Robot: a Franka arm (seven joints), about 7 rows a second.
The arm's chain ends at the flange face. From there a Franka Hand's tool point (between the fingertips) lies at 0.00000 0.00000 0.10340 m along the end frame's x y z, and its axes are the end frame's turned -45 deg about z.
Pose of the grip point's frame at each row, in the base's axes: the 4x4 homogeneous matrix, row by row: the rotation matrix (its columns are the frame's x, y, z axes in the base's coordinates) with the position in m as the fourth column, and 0 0 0 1 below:
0.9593, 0.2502, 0.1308, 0.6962; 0.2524, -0.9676, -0.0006, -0.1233; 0.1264, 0.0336, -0.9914, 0.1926; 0, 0, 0, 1
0.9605, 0.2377, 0.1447, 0.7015; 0.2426, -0.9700, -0.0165, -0.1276; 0.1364, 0.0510, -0.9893, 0.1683; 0, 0, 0, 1
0.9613, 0.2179, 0.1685, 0.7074; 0.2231, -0.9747, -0.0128, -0.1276; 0.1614, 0.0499, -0.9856, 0.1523; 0, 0, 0, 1
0.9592, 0.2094, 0.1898, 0.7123; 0.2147, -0.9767, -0.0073, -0.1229; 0.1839, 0.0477, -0.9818, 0.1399; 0, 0, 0, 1
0.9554, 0.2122, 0.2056, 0.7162; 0.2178, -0.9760, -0.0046, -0.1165; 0.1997, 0.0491, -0.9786, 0.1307; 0, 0, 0, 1
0.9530, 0.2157, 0.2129, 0.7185; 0.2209, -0.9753, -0.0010, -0.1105; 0.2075, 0.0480, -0.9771, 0.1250; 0, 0, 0, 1
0.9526, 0.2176, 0.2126, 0.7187; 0.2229, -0.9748, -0.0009, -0.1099; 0.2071, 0.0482, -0.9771, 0.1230; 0, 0, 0, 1
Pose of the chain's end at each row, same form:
0.8552, -0.5014, 0.1308, 0.6827; -0.5057, -0.8627, -0.0006, -0.1232; 0.1131, -0.0656, -0.9914, 0.2951; 0, 0, 0, 1
0.8473, -0.5111, 0.1447, 0.6865; -0.5143, -0.8574, -0.0165, -0.1259; 0.1325, -0.0604, -0.9893, 0.2706; 0, 0, 0, 1
0.8338, -0.5257, 0.1685, 0.6900; -0.5315, -0.8470, -0.0128, -0.1263; 0.1494, -0.0788, -0.9856, 0.2542; 0, 0, 0, 1
0.8263, -0.5302, 0.1898, 0.6927; -0.5388, -0.8424, -0.0073, -0.1221; 0.1638, -0.0963, -0.9818, 0.2414; 0, 0, 0, 1
0.8256, -0.5255, 0.2056, 0.6949; -0.5361, -0.8441, -0.0046, -0.1160; 0.1759, -0.1065, -0.9786, 0.2319; 0, 0, 0, 1
0.8264, -0.5213, 0.2129, 0.6965; -0.5334, -0.8458, -0.0010, -0.1104; 0.1807, -0.1128, -0.9771, 0.2260; 0, 0, 0, 1
0.8275, -0.5197, 0.2126, 0.6967; -0.5317, -0.8469, -0.0009, -0.1098; 0.1805, -0.1124, -0.9771, 0.2240; 0, 0, 0, 1

